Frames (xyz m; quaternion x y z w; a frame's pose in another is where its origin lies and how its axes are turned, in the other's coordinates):
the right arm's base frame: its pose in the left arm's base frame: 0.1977 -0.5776 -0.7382 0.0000 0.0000 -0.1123 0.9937
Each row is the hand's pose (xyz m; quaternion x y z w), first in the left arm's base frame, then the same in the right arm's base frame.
Working: the left arm's base frame: its pose in the right arm's base frame: -0.3216 0.5189 0.7382 0.0000 0.0000 0.1123 0.9937

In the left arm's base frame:
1: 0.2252 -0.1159 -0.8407 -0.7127 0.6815 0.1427 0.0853
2: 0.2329 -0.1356 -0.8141 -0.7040 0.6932 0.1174 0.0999
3: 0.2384 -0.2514 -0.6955 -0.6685 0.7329 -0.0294 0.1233
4: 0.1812 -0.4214 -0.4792 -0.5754 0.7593 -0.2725 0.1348
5: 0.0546 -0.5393 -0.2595 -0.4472 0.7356 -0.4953 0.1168
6: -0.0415 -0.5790 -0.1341 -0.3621 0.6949 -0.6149 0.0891
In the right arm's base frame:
1: -0.0762 0.4562 -0.1025 -0.7847 0.5971 0.1514 0.0687
2: -0.0643 0.4387 -0.0759 -0.7774 0.6098 0.1279 0.0861
3: -0.0331 0.3271 0.0427 -0.7465 0.6532 -0.0154 0.1258
4: -0.0509 0.1486 0.2590 -0.6570 0.6899 -0.2556 0.1645
5: -0.1480 0.0054 0.4787 -0.5270 0.6807 -0.4790 0.1717
6: -0.2329 -0.0547 0.6041 -0.4378 0.6498 -0.6010 0.1576

